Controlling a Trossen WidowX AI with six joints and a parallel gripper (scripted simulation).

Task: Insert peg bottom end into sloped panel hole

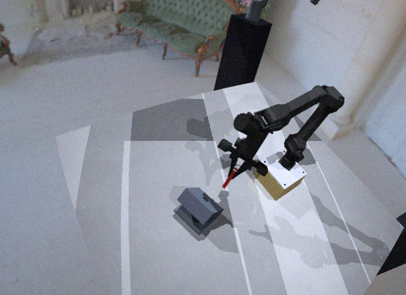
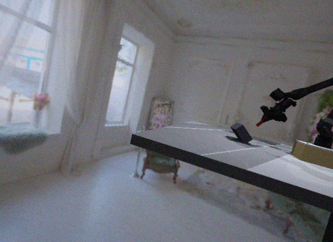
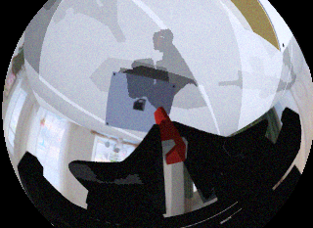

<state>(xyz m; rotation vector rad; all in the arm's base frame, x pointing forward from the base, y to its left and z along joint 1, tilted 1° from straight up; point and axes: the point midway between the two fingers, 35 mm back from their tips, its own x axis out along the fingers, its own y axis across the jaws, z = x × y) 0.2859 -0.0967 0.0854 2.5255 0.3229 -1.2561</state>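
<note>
My gripper tip is 100 mm short of the panel, 100 mm above it and 20 mm to the left of it. From my gripper tip the other things lie so: red peg: 10 mm behind, 10 mm above.
</note>
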